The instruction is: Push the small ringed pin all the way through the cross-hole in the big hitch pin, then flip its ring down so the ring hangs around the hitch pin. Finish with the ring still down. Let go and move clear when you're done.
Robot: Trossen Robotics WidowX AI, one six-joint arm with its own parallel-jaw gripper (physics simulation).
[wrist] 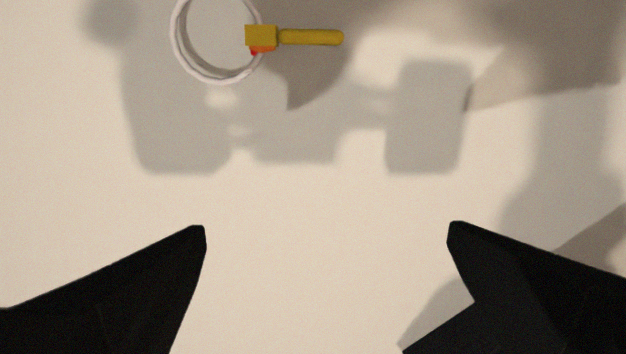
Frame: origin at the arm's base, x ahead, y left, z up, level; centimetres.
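Seen in the pictures: gripper, fingertip midpoint: [328, 234].
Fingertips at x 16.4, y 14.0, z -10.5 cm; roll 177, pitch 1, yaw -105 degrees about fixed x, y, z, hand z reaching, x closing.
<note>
A point is followed by its place in that frame.
The small ringed pin [311, 37] {x 23.1, y 12.7, z -16.6 cm} lies near the top of the wrist view, left of centre. It has a yellow shank pointing right, a yellow square head [260, 35] {x 23.8, y 14.9, z -16.2 cm} with an orange and red part beneath it, and a pale ring [218, 79] {x 22.5, y 17.6, z -16.8 cm} at the left, cut off by the top edge. My gripper [328, 234] {x 16.4, y 14.0, z -10.5 cm} is open, its two black fingers wide apart at the lower left and lower right. The pin lies beyond the fingertips, higher in the view, and is not between them. The big hitch pin does not show in this view.
The pale table top [310, 200] {x 14.4, y 15.1, z -17.6 cm} fills the background. Soft grey shadows of the arm and gripper fall across it, around the pin and along the right side. No obstacle shows near the fingers.
</note>
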